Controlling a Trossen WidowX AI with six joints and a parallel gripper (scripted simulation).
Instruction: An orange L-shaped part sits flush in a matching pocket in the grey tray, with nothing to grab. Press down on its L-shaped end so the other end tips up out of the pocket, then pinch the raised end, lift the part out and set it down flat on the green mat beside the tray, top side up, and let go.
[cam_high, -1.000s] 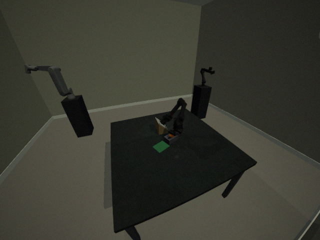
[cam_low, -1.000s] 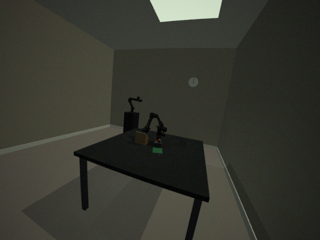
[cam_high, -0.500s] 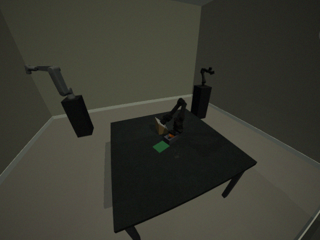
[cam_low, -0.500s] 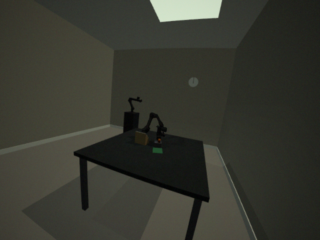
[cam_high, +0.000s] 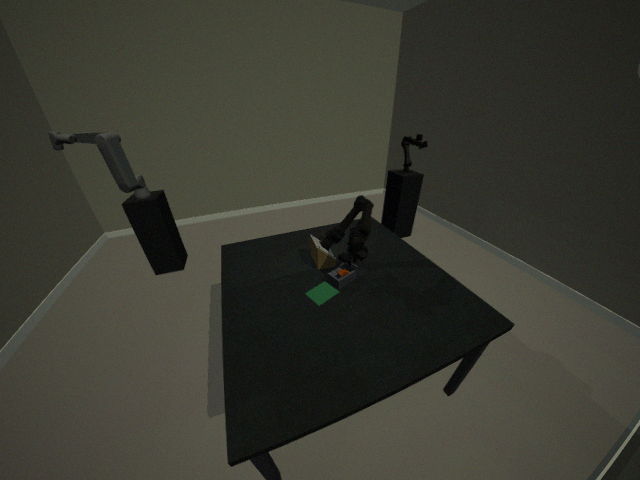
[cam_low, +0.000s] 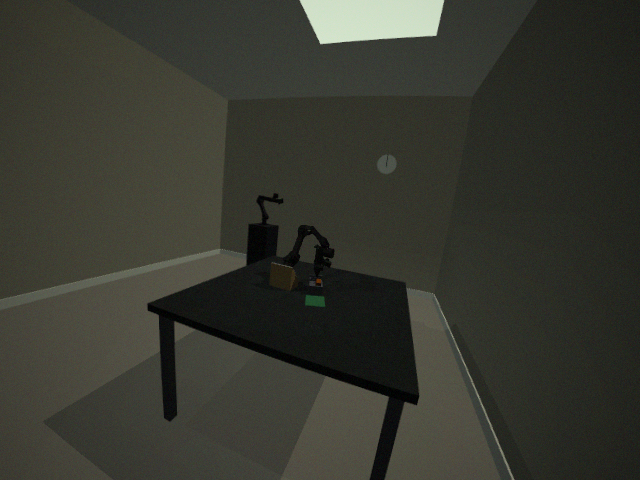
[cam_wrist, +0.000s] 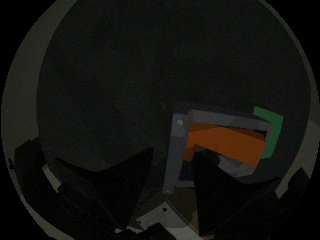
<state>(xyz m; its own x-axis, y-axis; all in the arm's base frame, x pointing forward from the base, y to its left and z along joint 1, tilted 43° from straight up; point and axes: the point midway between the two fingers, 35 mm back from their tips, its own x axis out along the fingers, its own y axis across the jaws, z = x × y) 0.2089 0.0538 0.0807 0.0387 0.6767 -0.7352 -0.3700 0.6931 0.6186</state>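
The orange L-shaped part lies 50 mm to the right of my gripper tip, 40 mm below it and 10 mm ahead of it. Round my gripper tip: green mat (210 mm to the right, 100 mm below, 80 mm ahead).
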